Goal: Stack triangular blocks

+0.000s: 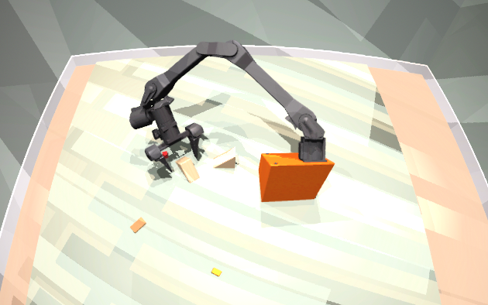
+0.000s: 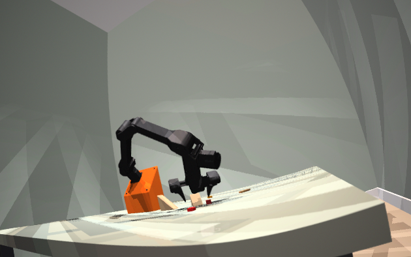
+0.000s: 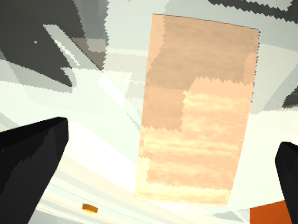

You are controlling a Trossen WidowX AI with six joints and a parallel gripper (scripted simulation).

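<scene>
Now: the tan triangular block 10 mm behind my gripper tip. Round my gripper tip: small red cube 70 mm ahead, 50 mm to the right, 20 mm below; then small yellow piece 90 mm behind, 330 mm to the left, 20 mm below; then small tan piece 140 mm ahead, 200 mm to the left, 20 mm below.
</scene>
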